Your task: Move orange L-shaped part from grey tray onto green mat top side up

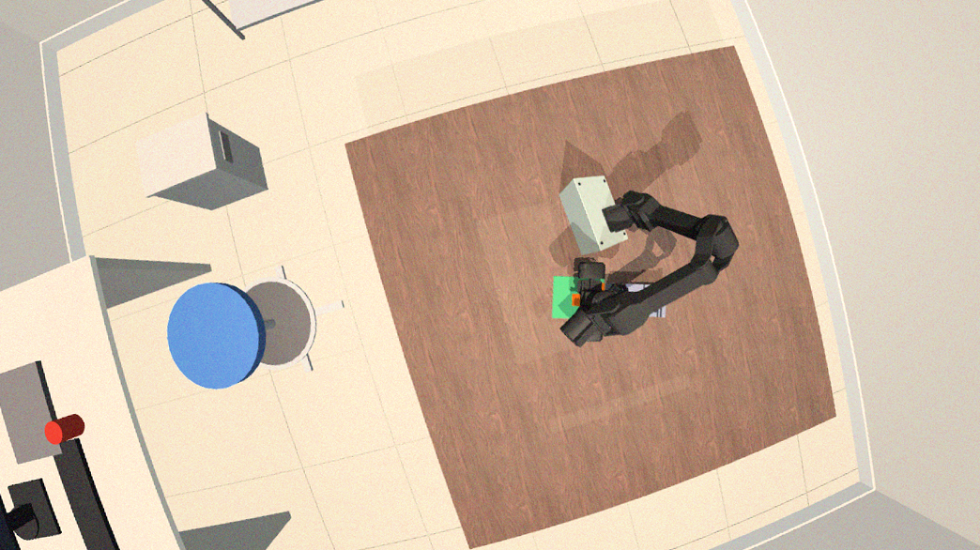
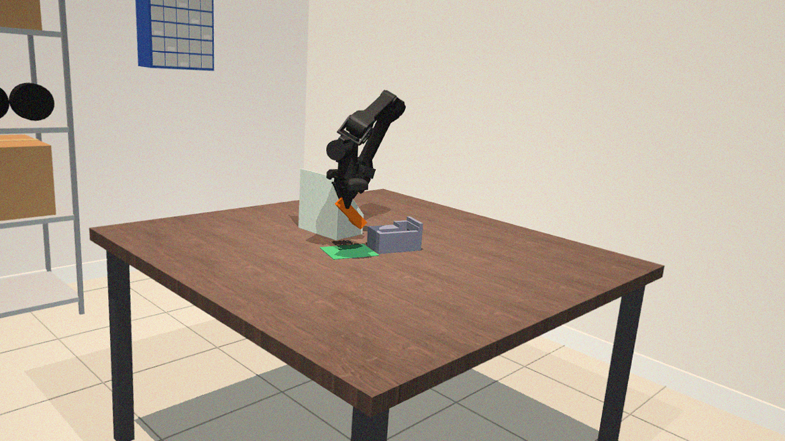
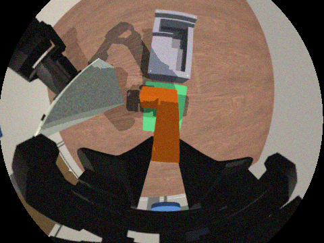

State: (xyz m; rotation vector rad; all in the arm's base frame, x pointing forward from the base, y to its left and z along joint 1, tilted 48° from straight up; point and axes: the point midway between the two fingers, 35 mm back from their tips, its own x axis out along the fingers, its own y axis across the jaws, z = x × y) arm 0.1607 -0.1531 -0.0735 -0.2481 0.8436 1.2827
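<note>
Right now the green mat is 16 cm below my gripper tip, 2 cm to the left of it and 1 cm ahead of it. Also, from my gripper tip: orange L-shaped part 3 cm to the left, 3 cm below.
</note>
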